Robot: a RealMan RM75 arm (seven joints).
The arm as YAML. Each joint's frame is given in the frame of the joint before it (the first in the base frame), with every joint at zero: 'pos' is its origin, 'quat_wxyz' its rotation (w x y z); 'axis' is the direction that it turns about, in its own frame. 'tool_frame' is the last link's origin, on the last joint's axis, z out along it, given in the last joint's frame.
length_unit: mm
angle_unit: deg
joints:
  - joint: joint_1
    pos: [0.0, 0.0, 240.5]
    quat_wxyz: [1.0, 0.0, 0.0, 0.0]
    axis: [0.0, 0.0, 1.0]
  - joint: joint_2
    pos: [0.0, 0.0, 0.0]
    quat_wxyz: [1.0, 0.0, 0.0, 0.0]
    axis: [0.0, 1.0, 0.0]
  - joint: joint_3
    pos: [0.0, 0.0, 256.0]
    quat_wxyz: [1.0, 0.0, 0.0, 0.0]
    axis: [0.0, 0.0, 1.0]
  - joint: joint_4
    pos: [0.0, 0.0, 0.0]
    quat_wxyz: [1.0, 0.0, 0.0, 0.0]
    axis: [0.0, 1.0, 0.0]
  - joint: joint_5
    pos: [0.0, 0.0, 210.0]
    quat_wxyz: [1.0, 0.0, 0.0, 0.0]
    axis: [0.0, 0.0, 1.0]
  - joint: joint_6
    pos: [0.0, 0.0, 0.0]
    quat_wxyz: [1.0, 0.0, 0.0, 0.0]
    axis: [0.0, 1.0, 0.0]
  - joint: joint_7
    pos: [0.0, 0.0, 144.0]
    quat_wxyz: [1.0, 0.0, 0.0, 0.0]
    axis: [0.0, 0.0, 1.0]
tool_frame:
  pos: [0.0, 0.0, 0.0]
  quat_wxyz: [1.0, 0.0, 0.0, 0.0]
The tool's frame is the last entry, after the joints.
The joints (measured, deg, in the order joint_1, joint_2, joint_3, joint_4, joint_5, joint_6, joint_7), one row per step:
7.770, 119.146, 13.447, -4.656, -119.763, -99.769, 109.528
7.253, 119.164, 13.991, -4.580, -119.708, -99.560, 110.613
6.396, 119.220, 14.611, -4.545, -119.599, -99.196, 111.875
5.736, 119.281, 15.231, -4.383, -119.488, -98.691, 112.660
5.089, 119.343, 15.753, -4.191, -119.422, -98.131, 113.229
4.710, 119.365, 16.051, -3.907, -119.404, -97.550, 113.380
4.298, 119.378, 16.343, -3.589, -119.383, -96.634, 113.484
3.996, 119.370, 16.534, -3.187, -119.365, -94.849, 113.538
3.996, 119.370, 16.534, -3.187, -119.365, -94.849, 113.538
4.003, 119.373, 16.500, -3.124, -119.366, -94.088, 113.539
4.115, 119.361, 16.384, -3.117, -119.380, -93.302, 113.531
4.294, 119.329, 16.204, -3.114, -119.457, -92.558, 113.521
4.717, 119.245, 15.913, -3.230, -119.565, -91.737, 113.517
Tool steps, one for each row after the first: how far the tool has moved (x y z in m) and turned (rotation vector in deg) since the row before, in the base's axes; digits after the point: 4 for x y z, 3 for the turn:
0.0024, -0.0027, 0.0007, 0.037, 1.078, -1.172
0.0039, -0.0048, 0.0006, 0.048, 1.210, -1.739
0.0032, -0.0035, 0.0001, 0.184, 0.864, -1.548
0.0030, -0.0035, -0.0003, 0.120, 0.672, -1.469
0.0019, -0.0018, -0.0008, 0.012, 0.307, -0.998
0.0027, -0.0019, -0.0012, -0.111, 0.201, -1.305
0.0040, -0.0009, -0.0025, -0.544, -0.010, -1.872
0.0000, 0.0000, 0.0000, 0.000, 0.000, 0.000
0.0014, 0.0003, -0.0011, -0.345, -0.130, -0.624
0.0013, 0.0009, -0.0011, -0.440, -0.221, -0.507
0.0010, 0.0013, -0.0012, -0.531, -0.247, -0.344
0.0008, 0.0027, -0.0009, -0.689, -0.444, -0.129

